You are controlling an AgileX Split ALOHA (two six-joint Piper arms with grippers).
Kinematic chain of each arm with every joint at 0, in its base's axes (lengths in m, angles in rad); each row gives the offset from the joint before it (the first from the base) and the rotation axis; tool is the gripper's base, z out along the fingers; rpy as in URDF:
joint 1: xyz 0 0 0.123 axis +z
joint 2: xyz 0 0 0 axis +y
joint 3: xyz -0.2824 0 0.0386 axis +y
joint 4: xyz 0.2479 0 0.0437 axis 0.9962 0 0.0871
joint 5: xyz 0 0 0 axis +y
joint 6: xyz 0.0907 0 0.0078 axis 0.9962 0 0.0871
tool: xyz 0 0 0 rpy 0 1.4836 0
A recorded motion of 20 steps. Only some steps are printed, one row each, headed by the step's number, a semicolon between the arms.
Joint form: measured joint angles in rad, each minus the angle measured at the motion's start. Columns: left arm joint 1, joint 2, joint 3, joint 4, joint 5, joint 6; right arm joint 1, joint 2, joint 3, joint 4, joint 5, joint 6.
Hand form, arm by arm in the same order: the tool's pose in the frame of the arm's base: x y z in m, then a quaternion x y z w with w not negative. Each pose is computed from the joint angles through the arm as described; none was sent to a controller.
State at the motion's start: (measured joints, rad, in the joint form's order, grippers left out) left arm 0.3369 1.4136 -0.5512 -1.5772 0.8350 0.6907; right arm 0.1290 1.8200 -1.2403 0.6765 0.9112 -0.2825
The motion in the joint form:
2: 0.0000 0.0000 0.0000 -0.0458 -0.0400 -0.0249; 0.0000 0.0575 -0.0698 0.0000 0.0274 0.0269
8: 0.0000 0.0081 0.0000 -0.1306 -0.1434 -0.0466; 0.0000 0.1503 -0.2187 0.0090 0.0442 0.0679
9: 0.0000 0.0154 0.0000 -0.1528 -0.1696 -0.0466; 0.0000 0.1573 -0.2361 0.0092 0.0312 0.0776
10: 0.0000 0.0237 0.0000 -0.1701 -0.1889 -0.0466; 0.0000 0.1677 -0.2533 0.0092 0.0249 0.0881
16: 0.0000 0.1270 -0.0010 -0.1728 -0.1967 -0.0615; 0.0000 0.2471 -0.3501 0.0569 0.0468 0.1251
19: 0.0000 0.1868 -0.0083 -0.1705 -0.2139 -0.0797; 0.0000 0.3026 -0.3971 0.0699 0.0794 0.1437
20: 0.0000 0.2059 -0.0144 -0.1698 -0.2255 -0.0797; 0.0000 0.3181 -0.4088 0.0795 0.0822 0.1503
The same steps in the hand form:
2: 0.2444 0.0168 0.2060 -0.38822 0.76225 -0.45410 0.24910; 0.3667 0.0940 0.2085 -0.00780 0.95676 0.27672 0.08930
8: 0.2499 0.0265 0.2028 -0.44995 0.73377 -0.43333 0.26711; 0.3976 0.0991 0.2109 0.00418 0.95226 0.28758 0.10234
9: 0.2515 0.0292 0.2007 -0.46499 0.72728 -0.42657 0.26998; 0.4021 0.0992 0.2127 0.00941 0.95117 0.28752 0.11189
10: 0.2527 0.0312 0.1983 -0.47703 0.72225 -0.42130 0.27074; 0.4062 0.0995 0.2130 0.01444 0.95042 0.28795 0.11651
16: 0.2591 0.0341 0.1722 -0.50935 0.72280 -0.40884 0.22576; 0.4260 0.1056 0.2070 0.03809 0.94279 0.31294 0.10846
19: 0.2630 0.0368 0.1574 -0.53093 0.72118 -0.39652 0.20195; 0.4344 0.1085 0.1954 0.04597 0.94187 0.32143 0.08628
20: 0.2649 0.0383 0.1531 -0.53609 0.72216 -0.38975 0.19797; 0.4371 0.1095 0.1920 0.05151 0.94054 0.32558 0.08201

